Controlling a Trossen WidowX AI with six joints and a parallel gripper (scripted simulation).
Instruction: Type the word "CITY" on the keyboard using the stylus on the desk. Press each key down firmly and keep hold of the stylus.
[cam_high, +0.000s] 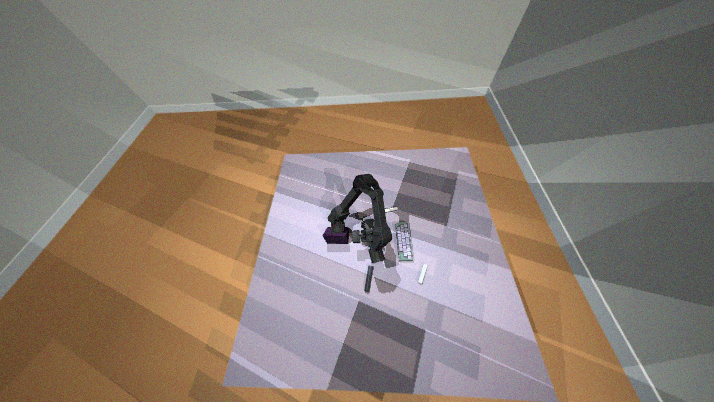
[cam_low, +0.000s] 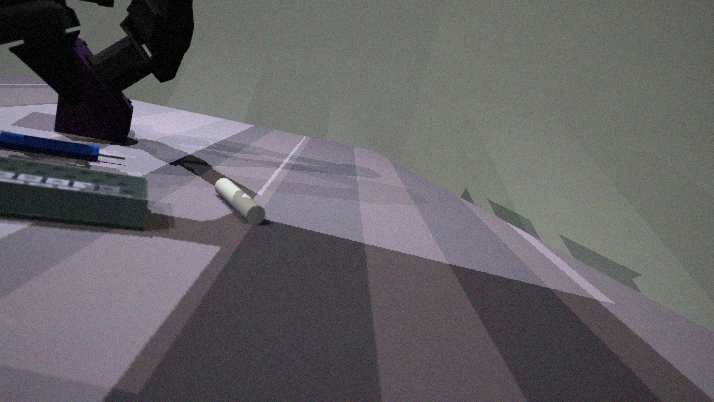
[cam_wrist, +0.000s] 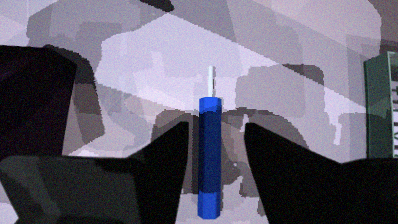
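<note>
Right now the blue stylus is 1 cm to the left of my gripper tip and 5 cm below it. Round my gripper tip: dark cylinder (1 cm ahead, 22 cm to the right, 5 cm below); then stylus tip (1 cm behind, 5 cm to the left, 5 cm below).
</note>
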